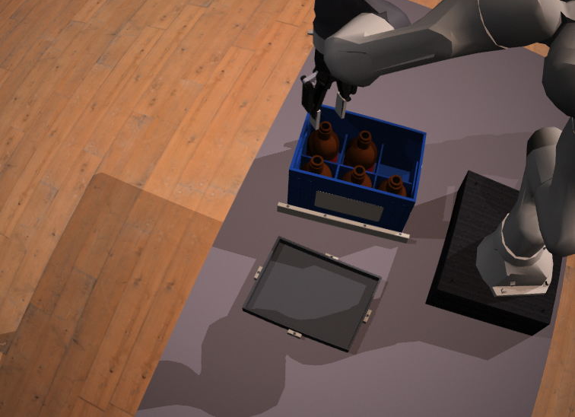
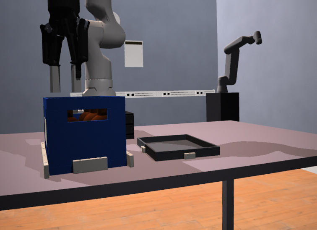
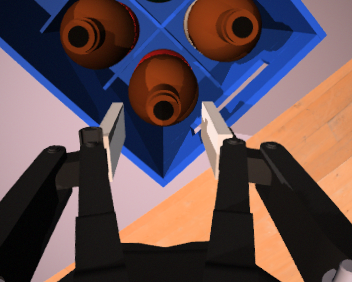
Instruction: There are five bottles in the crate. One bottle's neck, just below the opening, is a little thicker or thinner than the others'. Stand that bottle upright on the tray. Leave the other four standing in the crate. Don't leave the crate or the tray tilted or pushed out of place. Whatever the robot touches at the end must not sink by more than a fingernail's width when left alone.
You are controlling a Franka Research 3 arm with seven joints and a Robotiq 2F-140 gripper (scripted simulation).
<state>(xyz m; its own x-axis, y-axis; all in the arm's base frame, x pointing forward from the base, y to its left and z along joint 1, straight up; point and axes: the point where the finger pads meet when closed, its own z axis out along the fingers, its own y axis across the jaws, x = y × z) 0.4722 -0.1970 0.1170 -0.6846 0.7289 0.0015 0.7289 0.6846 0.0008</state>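
Now: the crate 9 cm behind my hand, 5 cm to the left of it and 14 cm below it. Also, from my hand: bottle (17 cm behind, 9 cm to the left, 13 cm below); dark tray (6 cm behind, 33 cm to the left, 21 cm below).
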